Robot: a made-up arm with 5 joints. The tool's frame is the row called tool.
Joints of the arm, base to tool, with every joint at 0 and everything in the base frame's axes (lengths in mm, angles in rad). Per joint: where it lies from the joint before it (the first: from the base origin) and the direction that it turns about. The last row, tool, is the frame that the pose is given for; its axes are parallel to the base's.
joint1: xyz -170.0 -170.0 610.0 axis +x
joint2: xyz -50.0 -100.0 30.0 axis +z
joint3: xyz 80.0 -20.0 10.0 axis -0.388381 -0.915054 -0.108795
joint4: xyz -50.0 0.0 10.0 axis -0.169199 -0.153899 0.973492
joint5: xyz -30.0 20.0 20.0 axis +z
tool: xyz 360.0 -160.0 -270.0
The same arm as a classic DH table. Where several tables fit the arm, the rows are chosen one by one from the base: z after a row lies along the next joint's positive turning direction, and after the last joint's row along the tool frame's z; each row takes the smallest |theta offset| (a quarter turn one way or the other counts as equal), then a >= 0, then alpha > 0; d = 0 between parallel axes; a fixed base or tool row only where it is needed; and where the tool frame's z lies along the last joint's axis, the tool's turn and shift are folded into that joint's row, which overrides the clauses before.
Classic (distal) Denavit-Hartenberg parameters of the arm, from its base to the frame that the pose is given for. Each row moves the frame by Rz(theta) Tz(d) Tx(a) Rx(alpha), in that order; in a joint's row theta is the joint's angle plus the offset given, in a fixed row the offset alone. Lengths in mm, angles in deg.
base (fixed): theta0 -90, d 610, a 170, alpha -90
joint1: theta0 0, d -220, a 100, alpha 90
joint2: theta0 67, d 38.6, a 81.5, alpha 96.25
joint3: theta0 5.52, d 3.7, a -44.7, alpha -84.22
joint4: theta0 -24.69, d 54.7, a -35, alpha -13.22
joint5: theta0 23.75, d 0, a 394, alpha 0
tool (fixed): theta0 23.96, d -287.2, a 0, alpha 0

